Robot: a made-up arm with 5 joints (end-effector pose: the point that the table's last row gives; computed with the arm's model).
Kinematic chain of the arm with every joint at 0, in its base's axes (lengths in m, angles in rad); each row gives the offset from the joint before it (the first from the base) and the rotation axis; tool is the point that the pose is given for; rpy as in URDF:
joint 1: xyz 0.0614 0 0.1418 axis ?
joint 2: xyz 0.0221 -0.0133 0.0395 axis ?
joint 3: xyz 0.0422 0 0.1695 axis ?
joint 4: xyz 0.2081 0 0.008 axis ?
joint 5: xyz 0.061 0.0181 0 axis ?
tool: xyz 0 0 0 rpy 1.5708 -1.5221 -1.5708
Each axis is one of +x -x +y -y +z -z.
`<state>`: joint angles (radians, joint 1 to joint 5).
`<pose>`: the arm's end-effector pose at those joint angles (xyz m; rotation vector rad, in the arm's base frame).
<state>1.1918 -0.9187 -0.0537 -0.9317 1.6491</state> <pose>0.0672 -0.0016 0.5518 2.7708 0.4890 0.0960</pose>
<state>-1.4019 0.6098 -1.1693 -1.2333 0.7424</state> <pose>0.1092 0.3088 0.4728 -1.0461 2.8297 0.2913</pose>
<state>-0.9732 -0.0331 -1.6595 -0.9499 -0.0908</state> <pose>0.0416 -0.0205 0.5869 -1.1143 1.7918 0.5073</pose>
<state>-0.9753 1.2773 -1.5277 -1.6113 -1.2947</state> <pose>0.2698 0.3162 0.3077 -2.6164 1.1417 -0.0765</pose>
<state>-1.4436 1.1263 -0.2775 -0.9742 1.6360</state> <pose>0.1070 0.3947 0.0728 -0.1653 -2.2970 2.0277</pose>
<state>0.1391 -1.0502 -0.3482 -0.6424 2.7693</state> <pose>-0.0407 0.0191 0.5630 2.9070 0.4125 0.6756</pose>
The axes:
joint 1: -z
joint 2: +y
joint 3: +y
joint 4: +y
joint 5: -x

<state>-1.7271 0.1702 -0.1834 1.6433 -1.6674</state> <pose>0.0105 0.2924 0.2911 -0.0586 -0.0089 0.0110</pose>
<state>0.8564 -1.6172 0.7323 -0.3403 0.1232</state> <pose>0.0631 0.0053 0.4391 -1.2639 -2.5165 -0.1873</pose>
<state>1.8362 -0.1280 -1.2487 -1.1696 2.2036</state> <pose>0.0597 -0.0245 0.5947 1.9788 -0.8950 0.1828</pose>
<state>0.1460 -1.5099 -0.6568 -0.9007 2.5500</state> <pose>-0.2632 0.0526 0.4060 1.9241 0.4855 1.7018</pose>
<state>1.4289 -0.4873 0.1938 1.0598 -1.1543</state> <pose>0.0974 -0.2180 0.3764 -0.1213 -1.0691 -2.4473</pose>
